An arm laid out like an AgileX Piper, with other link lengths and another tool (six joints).
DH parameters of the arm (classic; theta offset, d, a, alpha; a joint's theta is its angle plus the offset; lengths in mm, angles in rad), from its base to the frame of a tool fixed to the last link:
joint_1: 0 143.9 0 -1.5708
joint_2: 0.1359 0 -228 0
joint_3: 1.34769 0 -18.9 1.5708
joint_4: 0 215.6 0 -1.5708
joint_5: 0 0 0 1.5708
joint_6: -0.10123 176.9 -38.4 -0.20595
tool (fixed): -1.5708 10.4 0 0
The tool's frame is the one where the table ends.
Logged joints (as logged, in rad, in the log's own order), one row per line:
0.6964, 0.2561, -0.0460, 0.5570, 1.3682, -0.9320
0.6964, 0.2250, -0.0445, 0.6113, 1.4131, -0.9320
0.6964, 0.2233, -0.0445, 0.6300, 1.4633, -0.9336
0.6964, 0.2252, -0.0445, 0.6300, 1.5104, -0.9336
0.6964, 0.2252, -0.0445, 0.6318, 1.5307, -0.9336
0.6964, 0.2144, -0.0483, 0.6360, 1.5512, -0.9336
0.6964, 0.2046, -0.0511, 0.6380, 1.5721, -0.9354
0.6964, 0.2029, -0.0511, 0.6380, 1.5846, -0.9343
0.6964, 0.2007, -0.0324, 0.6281, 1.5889, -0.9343
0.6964, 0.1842, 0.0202, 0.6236, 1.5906, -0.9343
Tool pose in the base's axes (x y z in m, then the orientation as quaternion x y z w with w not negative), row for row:
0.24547, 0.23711, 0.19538, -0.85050, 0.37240, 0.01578, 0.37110
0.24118, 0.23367, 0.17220, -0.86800, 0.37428, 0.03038, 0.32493
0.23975, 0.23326, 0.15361, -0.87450, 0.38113, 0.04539, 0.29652
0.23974, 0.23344, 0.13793, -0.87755, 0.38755, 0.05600, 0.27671
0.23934, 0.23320, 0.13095, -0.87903, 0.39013, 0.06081, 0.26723
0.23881, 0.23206, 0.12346, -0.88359, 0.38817, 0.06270, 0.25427
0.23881, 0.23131, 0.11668, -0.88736, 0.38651, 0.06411, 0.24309
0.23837, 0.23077, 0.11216, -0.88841, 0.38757, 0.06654, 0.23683
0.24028, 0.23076, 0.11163, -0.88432, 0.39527, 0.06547, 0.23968
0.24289, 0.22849, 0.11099, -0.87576, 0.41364, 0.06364, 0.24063
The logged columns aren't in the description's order. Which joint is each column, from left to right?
Columns, left to right: joint_1, joint_4, joint_6, joint_5, joint_2, joint_3.
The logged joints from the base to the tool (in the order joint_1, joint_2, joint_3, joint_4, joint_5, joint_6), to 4 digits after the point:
0.6964, 1.3682, -0.9320, 0.2561, 0.5570, -0.0460
0.6964, 1.4131, -0.9320, 0.2250, 0.6113, -0.0445
0.6964, 1.4633, -0.9336, 0.2233, 0.6300, -0.0445
0.6964, 1.5104, -0.9336, 0.2252, 0.6300, -0.0445
0.6964, 1.5307, -0.9336, 0.2252, 0.6318, -0.0445
0.6964, 1.5512, -0.9336, 0.2144, 0.6360, -0.0483
0.6964, 1.5721, -0.9354, 0.2046, 0.6380, -0.0511
0.6964, 1.5846, -0.9343, 0.2029, 0.6380, -0.0511
0.6964, 1.5889, -0.9343, 0.2007, 0.6281, -0.0324
0.6964, 1.5906, -0.9343, 0.1842, 0.6236, 0.0202

